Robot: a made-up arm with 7 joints. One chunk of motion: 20 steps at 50 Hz.
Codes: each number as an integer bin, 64 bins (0 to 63) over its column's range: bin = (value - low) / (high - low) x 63, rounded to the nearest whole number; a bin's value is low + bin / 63 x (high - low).
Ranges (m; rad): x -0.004..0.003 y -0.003..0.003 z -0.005..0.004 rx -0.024..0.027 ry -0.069..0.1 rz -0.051..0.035
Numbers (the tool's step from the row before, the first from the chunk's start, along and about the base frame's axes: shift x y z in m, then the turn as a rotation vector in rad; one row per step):
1: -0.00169 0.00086 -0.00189 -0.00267 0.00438 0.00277
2: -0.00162 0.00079 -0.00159 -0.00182 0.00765 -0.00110
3: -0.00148 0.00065 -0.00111 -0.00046 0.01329 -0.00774
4: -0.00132 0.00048 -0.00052 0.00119 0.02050 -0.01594
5: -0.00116 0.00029 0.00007 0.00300 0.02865 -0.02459
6: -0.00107 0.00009 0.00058 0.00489 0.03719 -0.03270
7: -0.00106 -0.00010 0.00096 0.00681 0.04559 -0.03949
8: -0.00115 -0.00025 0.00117 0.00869 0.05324 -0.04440
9: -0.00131 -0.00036 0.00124 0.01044 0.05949 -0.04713
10: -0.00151 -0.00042 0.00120 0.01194 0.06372 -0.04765
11: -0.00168 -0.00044 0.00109 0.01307 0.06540 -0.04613
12: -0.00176 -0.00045 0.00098 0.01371 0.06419 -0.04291
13: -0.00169 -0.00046 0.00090 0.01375 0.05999 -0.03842
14: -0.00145 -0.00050 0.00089 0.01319 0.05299 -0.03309
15: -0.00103 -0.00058 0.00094 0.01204 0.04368 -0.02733
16: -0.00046 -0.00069 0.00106 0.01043 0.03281 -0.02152
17: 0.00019 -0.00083 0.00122 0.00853 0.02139 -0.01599
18: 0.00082 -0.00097 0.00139 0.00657 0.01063 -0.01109
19: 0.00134 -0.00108 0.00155 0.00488 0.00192 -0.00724
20: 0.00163 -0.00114 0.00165 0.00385 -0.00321 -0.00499
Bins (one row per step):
1: 21 41 22 26 27 39
2: 21 40 24 27 29 37
3: 23 38 27 29 31 32
4: 24 37 31 31 33 26
5: 26 35 35 33 36 19
6: 26 32 39 36 40 13
7: 26 30 42 38 43 8
8: 26 29 43 40 46 5
9: 24 28 44 43 48 3
10: 22 27 43 44 49 2
11: 21 27 43 46 50 4
12: 20 27 42 47 50 6
13: 21 27 41 47 48 9
14: 23 26 41 46 45 13
15: 27 25 42 45 42 17
16: 32 24 42 43 38 22
17: 38 23 44 40 34 26
18: 43 21 45 38 30 29
19: 48 20 46 36 26 32
20: 51 20 47 34 25 34

